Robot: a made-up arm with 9 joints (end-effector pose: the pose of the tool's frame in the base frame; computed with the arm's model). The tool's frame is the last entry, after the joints. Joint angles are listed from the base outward.
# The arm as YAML. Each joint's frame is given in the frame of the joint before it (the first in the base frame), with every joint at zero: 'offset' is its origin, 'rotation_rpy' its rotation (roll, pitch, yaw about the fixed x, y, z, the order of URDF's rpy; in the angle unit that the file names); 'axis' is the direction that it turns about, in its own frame. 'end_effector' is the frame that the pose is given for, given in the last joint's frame.
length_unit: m
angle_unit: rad
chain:
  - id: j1
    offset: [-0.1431, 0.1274, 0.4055]
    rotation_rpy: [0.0, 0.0, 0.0]
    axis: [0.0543, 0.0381, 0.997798]
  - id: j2
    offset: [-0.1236, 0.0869, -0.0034]
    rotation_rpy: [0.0, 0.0, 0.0]
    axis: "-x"
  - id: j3
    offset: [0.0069, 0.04, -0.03]
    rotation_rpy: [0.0, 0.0, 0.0]
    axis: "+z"
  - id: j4
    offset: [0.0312, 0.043, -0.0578]
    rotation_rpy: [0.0, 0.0, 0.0]
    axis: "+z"
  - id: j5
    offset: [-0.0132, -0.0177, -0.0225]
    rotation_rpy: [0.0, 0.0, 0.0]
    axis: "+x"
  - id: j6
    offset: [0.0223, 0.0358, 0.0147]
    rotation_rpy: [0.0, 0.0, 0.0]
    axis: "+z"
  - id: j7
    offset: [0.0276, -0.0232, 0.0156]
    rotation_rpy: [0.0, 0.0, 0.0]
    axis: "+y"
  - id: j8
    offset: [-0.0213, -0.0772, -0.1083]
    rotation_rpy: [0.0, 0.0, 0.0]
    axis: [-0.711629, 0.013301, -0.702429]
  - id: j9
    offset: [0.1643, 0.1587, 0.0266]
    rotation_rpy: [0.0, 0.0, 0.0]
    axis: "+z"
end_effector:
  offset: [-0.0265, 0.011, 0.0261]
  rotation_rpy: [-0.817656, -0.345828, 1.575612]
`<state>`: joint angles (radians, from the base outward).
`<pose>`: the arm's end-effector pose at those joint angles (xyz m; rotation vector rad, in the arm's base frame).
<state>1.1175 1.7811 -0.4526 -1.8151 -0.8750 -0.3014 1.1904 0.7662 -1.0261</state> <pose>-0.0432 -0.1362 0.2634 -0.4528 0.3472 -1.4478</pose>
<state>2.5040 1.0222 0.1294 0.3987 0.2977 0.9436 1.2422 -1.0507 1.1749</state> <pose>-0.1696 -0.0529 0.2351 -0.4688 -2.2339 -0.9652</pose>
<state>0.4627 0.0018 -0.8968 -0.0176 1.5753 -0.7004 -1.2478 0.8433 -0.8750</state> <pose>-0.2067 -0.0382 0.1544 -0.3290 0.4112 -1.6623</pose>
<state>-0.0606 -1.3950 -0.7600 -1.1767 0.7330 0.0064 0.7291 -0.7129 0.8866</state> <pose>-0.2004 0.2488 0.3578 0.1118 -1.7915 -1.1635</pose>
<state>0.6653 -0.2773 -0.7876 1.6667 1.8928 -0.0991 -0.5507 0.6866 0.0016</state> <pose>-0.2472 0.4673 0.3663 1.4464 -0.3761 1.0140</pose>
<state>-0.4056 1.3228 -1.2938 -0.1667 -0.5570 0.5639 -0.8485 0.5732 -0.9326</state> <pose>-0.0391 0.0062 0.5384 2.9716 -0.0815 0.3979</pose>
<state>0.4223 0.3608 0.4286 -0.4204 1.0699 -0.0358 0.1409 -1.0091 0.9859</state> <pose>-0.2334 0.2107 0.3758 -1.4036 2.2012 -1.0782</pose>
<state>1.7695 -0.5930 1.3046 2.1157 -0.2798 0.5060 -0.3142 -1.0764 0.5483</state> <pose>-0.2428 -0.0291 0.3891 0.5980 -1.0049 1.6276</pose>
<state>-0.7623 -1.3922 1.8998 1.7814 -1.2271 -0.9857 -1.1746 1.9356 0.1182</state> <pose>-0.2632 0.1478 0.4903 -0.9042 2.7241 1.2161</pose>
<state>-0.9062 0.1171 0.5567 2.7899 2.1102 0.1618 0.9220 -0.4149 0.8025</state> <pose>-0.0919 0.3980 0.3674 -2.7483 -0.8758 0.6983</pose>
